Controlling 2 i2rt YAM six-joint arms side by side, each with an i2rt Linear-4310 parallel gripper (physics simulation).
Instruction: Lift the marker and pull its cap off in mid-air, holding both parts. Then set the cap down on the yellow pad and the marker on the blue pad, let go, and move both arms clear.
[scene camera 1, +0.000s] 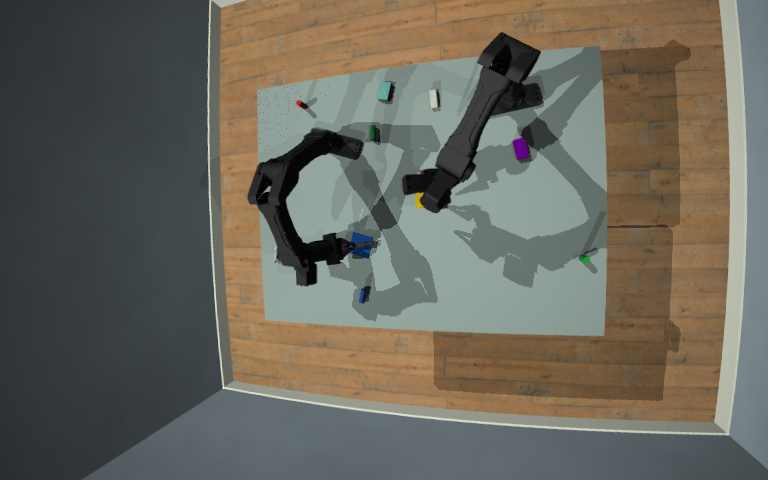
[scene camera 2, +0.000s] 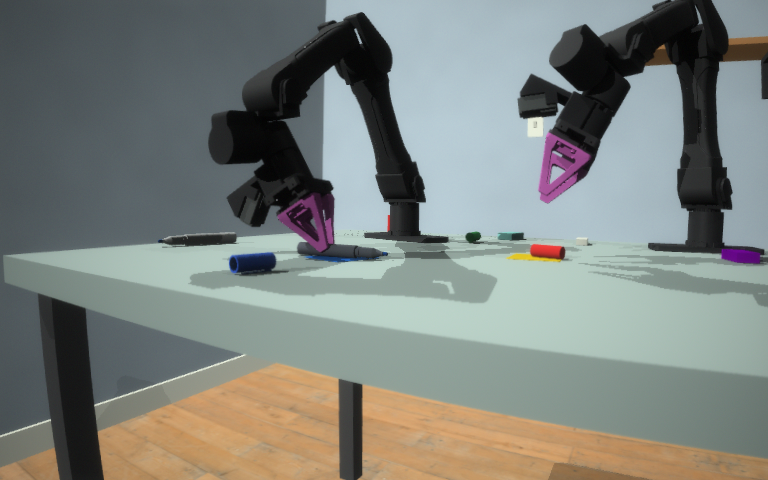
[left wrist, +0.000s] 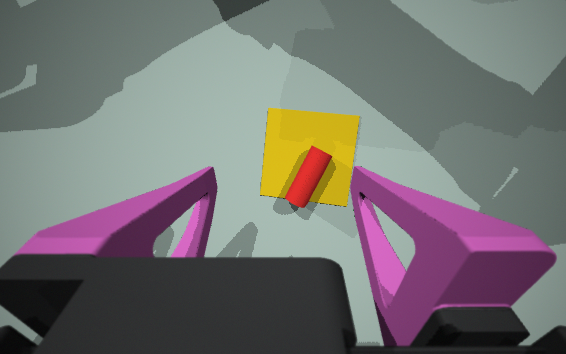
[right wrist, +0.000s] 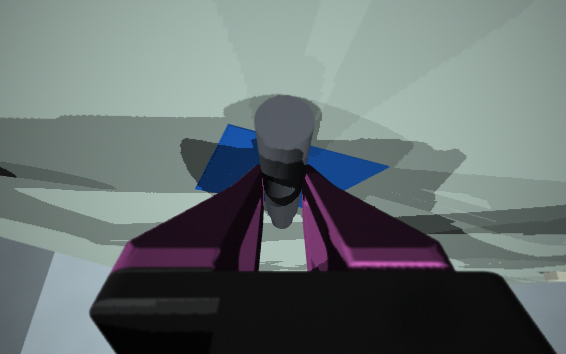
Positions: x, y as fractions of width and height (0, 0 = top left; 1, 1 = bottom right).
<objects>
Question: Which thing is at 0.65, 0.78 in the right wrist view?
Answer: The right gripper.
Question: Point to the left gripper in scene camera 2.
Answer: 0.71, 0.41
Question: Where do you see a yellow pad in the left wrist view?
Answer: At 0.51, 0.38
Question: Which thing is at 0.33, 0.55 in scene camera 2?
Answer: A blue cap.
</objects>
